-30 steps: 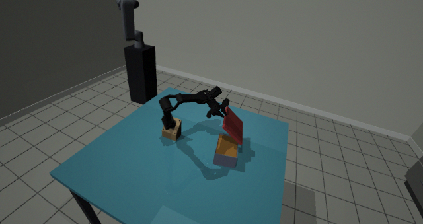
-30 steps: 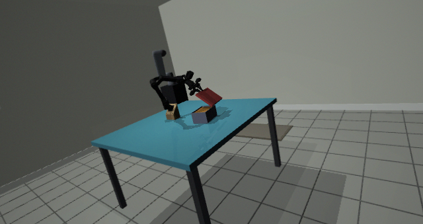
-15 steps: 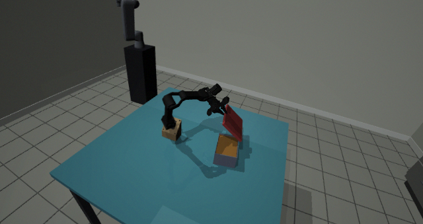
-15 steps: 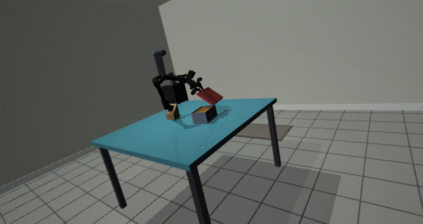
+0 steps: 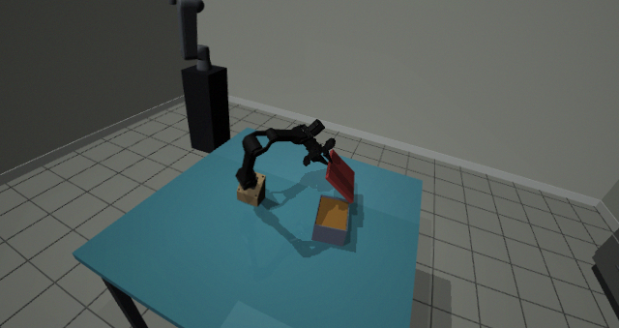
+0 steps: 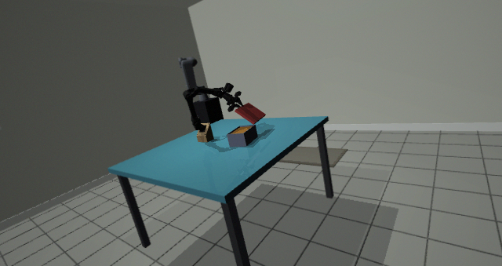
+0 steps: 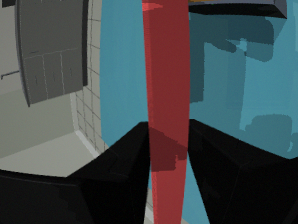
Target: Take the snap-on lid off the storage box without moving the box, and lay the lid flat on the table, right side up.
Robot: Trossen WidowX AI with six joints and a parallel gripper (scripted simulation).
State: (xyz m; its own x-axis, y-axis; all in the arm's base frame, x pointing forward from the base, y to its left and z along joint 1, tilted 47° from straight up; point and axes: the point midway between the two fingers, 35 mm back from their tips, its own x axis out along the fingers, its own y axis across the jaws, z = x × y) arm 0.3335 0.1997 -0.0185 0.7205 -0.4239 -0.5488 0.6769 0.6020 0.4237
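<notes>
My gripper tip is now 60 mm short of the lid, 50 mm above it and 10 mm to the right of it. Also, from my gripper tip: storage box (180 mm below, 170 mm to the right, 80 mm ahead).
</notes>
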